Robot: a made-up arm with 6 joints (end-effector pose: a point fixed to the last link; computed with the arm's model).
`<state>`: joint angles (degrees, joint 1 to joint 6).
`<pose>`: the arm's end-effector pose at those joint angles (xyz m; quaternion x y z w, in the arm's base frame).
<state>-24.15 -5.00 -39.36 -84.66 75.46 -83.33</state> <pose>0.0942 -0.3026 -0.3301 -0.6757 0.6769 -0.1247 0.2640</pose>
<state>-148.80 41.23 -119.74 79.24 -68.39 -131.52</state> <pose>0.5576 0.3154 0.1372 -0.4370 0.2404 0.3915 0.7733</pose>
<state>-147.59 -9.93 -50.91 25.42 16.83 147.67</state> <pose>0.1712 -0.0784 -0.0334 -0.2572 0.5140 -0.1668 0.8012</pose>
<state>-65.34 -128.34 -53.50 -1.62 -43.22 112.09</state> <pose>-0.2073 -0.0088 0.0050 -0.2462 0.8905 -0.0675 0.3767</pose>
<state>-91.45 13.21 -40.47 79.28 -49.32 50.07</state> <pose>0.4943 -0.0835 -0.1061 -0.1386 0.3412 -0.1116 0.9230</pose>
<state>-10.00 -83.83 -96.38 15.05 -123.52 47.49</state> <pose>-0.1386 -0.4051 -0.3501 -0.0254 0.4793 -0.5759 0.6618</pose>
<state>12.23 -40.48 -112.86 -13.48 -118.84 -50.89</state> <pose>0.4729 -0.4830 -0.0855 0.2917 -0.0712 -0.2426 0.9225</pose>
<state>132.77 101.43 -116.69 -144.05 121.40 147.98</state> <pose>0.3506 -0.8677 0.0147 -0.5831 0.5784 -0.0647 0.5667</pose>
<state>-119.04 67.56 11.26 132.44 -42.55 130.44</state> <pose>0.5995 -0.2435 0.3833 -0.8731 0.1970 -0.2750 0.3511</pose>
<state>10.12 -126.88 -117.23 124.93 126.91 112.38</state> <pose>-0.1697 -0.3402 -0.5444 0.3210 -0.1891 -0.6377 0.6742</pose>
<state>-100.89 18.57 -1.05 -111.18 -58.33 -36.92</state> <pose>0.4449 -0.0390 0.3918 -0.6340 -0.0688 -0.6128 0.4667</pose>
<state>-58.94 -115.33 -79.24 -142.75 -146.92 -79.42</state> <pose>0.3309 0.5753 0.0040 0.8039 0.4455 0.1656 0.3575</pose>
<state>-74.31 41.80 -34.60 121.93 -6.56 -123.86</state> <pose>0.4105 -0.0595 0.2799 0.6568 -0.4148 0.0602 0.6269</pose>
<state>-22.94 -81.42 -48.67 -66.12 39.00 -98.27</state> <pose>-0.3222 -0.0593 0.0186 0.4418 -0.8486 0.2010 0.2105</pose>
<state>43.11 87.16 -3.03 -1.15 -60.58 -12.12</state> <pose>0.4318 0.1606 -0.4341 -0.4825 0.5960 0.3744 0.5213</pose>
